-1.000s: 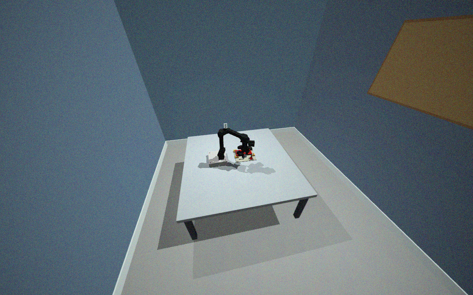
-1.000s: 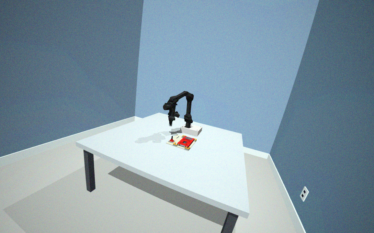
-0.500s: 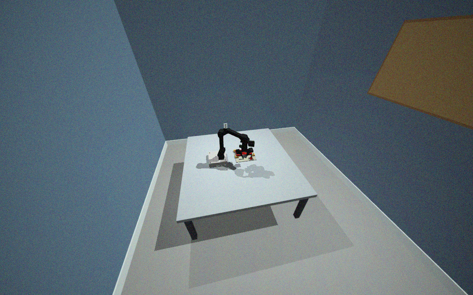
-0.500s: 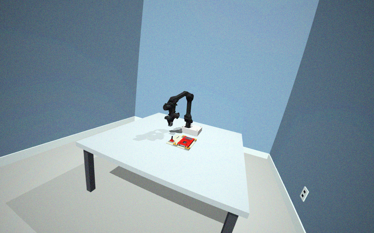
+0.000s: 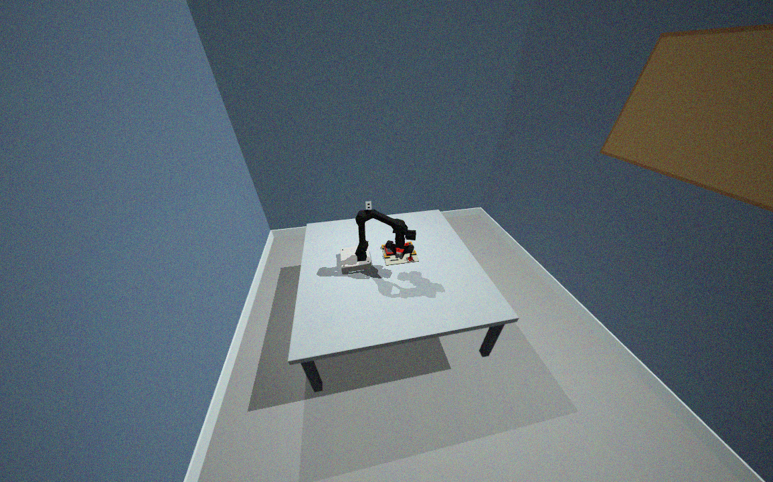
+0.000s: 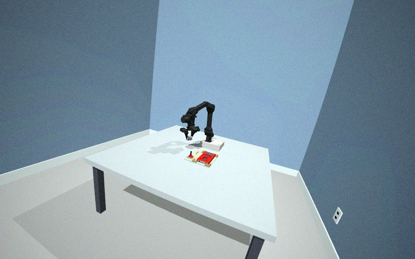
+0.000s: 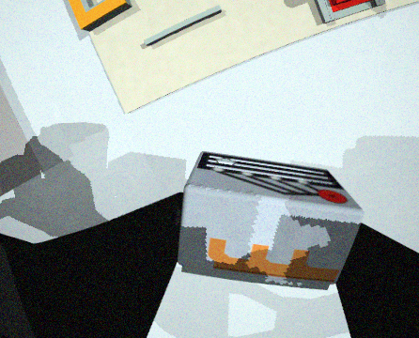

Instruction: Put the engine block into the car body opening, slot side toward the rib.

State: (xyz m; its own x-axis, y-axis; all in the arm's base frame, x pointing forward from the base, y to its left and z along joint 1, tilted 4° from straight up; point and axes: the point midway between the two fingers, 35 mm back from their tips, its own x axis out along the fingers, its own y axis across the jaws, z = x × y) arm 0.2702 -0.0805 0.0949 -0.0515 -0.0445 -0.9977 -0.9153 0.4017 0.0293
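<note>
The engine block is right at my gripper tip.
</note>
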